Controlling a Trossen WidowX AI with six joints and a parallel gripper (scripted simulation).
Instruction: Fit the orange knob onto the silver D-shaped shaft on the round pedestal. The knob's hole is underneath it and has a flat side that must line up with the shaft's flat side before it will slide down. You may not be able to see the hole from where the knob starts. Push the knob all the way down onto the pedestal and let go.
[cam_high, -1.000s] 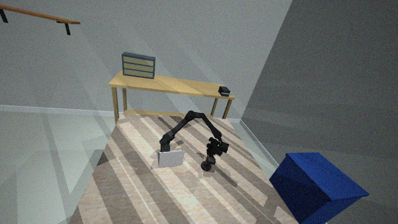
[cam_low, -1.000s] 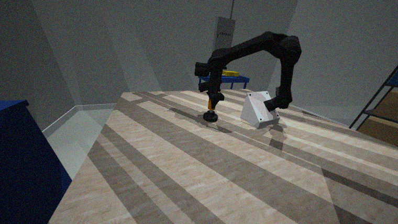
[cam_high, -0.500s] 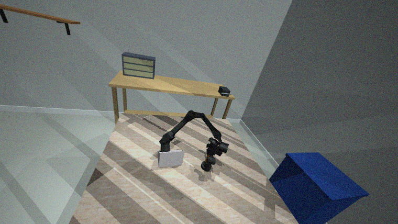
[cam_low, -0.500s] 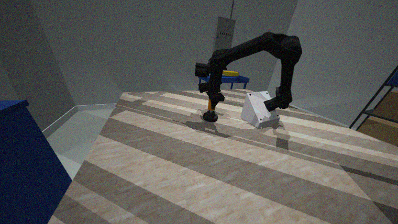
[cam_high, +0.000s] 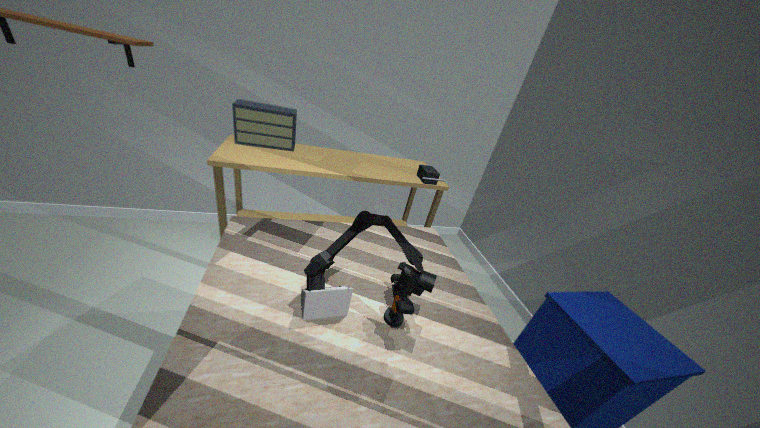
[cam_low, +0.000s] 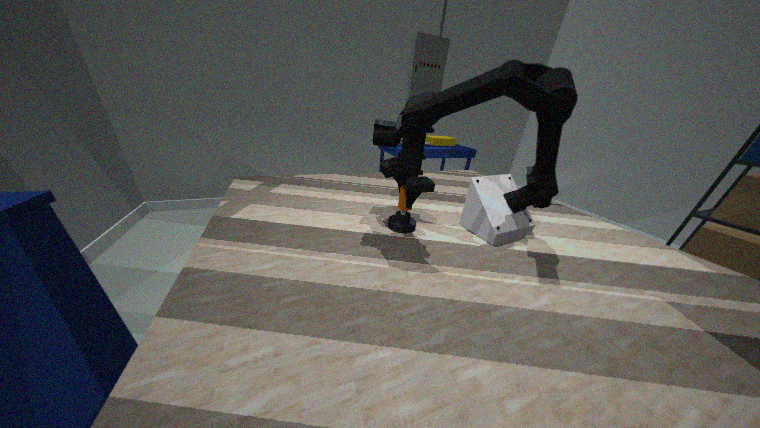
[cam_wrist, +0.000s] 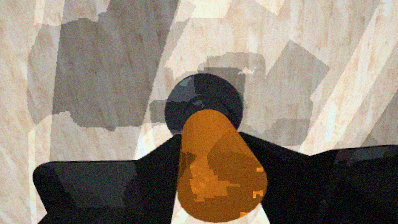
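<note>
The orange knob is 3 cm above my gripper tip. From my gripper tip the other things lie so: pedestal: 4 cm below.
</note>
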